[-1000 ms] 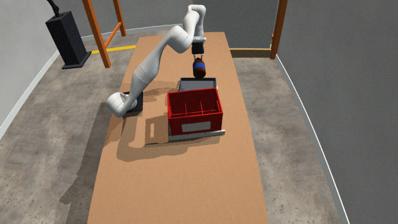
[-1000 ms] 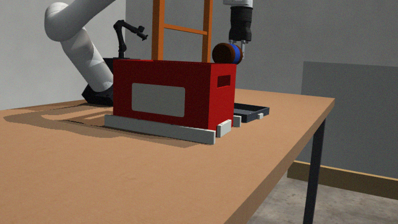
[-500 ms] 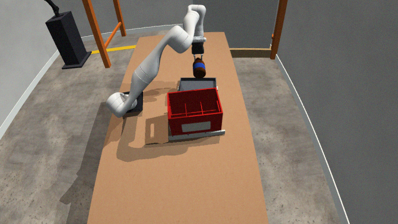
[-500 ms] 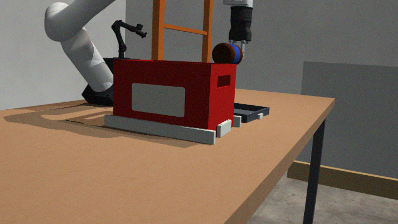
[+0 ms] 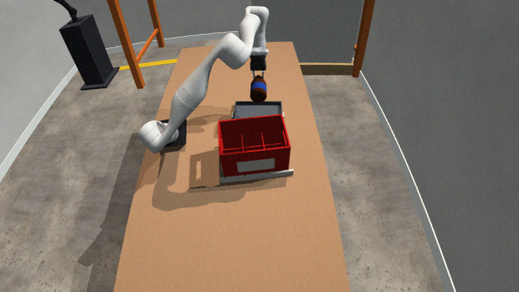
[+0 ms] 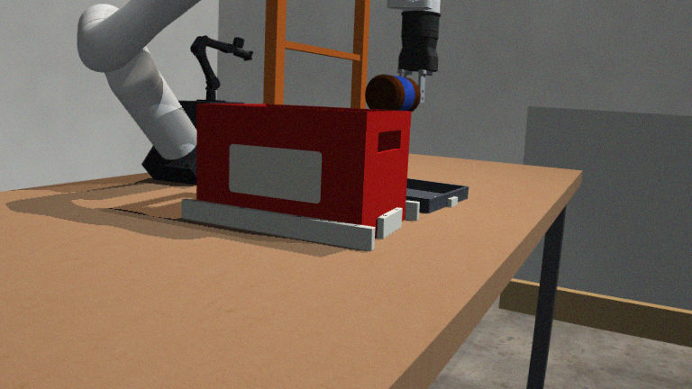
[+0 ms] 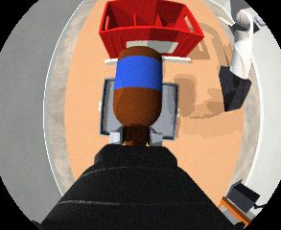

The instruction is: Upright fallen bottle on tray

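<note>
My gripper is now 50 mm to the left of the brown bottle and 10 mm above it. The rest, counted from my hand: dark grey tray 190 mm below, 50 mm to the right, 10 mm behind; then red crate 320 mm to the right, 120 mm below, 20 mm behind.
</note>
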